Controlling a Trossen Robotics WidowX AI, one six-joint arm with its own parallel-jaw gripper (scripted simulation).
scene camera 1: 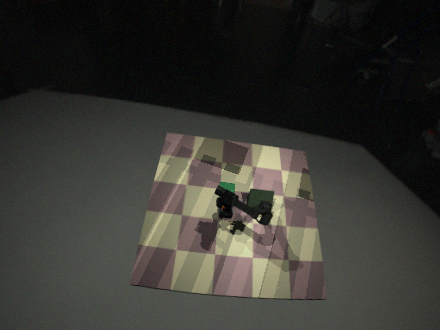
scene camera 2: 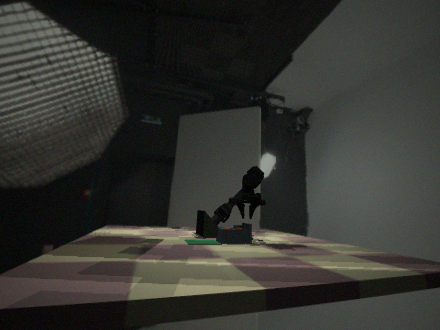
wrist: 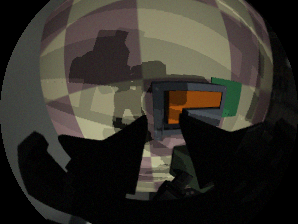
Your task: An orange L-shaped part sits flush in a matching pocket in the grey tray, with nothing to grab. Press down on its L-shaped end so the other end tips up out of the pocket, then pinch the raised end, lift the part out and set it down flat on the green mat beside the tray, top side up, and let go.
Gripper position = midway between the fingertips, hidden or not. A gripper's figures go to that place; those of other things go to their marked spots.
Scene:
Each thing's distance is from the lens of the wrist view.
my gripper (wrist: 163, 118): 10 cm
orange L-shaped part (wrist: 177, 100): 14 cm

